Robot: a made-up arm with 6 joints. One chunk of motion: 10 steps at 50 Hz.
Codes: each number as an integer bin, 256 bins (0 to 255) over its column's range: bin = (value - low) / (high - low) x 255, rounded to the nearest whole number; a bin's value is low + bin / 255 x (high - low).
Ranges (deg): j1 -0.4..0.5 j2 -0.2..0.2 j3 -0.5..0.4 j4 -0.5..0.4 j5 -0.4..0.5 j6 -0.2..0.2
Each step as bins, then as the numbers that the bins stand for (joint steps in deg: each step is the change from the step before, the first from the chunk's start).
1 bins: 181 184 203 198 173 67
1 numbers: 0.239 0.089 0.216 0.199 0.211 -0.095
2 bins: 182 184 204 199 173 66
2 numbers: 0.242 0.089 0.220 0.202 0.211 -0.096
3 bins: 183 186 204 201 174 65
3 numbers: 0.246 0.092 0.220 0.209 0.214 -0.098
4 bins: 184 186 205 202 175 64
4 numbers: 0.249 0.092 0.224 0.213 0.218 -0.100
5 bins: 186 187 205 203 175 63
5 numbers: 0.256 0.093 0.224 0.216 0.218 -0.101
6 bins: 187 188 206 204 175 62
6 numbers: 0.260 0.095 0.227 0.220 0.218 -0.103
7 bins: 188 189 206 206 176 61
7 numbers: 0.264 0.096 0.227 0.227 0.221 -0.104
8 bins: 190 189 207 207 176 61
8 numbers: 0.271 0.096 0.231 0.231 0.221 -0.104
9 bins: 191 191 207 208 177 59
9 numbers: 0.274 0.100 0.231 0.234 0.225 -0.107
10 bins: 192 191 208 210 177 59
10 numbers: 0.278 0.100 0.234 0.241 0.225 -0.107
